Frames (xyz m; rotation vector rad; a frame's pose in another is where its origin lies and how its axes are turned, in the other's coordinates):
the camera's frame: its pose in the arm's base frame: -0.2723 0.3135 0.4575 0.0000 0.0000 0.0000
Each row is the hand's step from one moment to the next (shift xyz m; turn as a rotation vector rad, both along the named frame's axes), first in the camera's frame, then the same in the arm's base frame.
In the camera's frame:
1: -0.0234 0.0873 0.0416 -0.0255 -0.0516 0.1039
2: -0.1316 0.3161 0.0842 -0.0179 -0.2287 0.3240
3: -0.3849 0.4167 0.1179 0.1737 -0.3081 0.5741
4: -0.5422 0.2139 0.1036 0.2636 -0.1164 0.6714
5: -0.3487 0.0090 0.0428 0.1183 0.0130 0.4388
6: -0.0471 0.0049 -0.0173 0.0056 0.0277 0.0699
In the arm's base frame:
1: -0.0234 0.0873 0.0416 -0.0255 -0.0516 0.1039
2: -0.1316 0.3161 0.0842 -0.0179 -0.2287 0.3240
3: -0.3849 0.4167 0.1179 0.1737 -0.3081 0.5741
4: -0.5422 0.2139 0.1036 0.2636 -0.1164 0.6714
5: -0.3487 0.0090 0.0428 0.1183 0.0130 0.4388
6: -0.0471 0.0049 -0.0173 0.0056 0.0277 0.0699

